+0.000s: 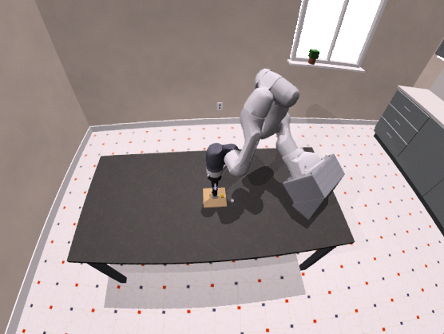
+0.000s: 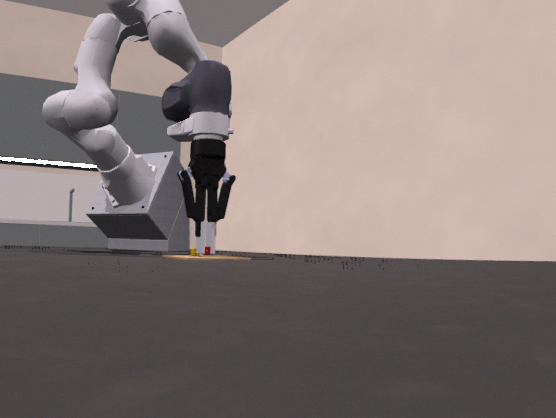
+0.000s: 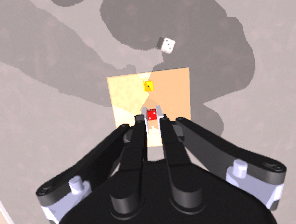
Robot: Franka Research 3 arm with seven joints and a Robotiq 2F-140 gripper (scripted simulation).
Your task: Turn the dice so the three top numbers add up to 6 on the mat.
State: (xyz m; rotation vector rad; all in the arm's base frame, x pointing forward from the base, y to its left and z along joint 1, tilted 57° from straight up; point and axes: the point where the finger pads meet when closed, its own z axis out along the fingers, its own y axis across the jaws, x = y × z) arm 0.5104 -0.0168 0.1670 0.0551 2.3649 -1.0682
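The red die lies 3 cm below my hand. The rest, counted from my hand: tan mat: 4 cm below; yellow die: 5 cm behind, 1 cm to the left, 3 cm below; white die: 9 cm behind, 7 cm to the left, 4 cm below.
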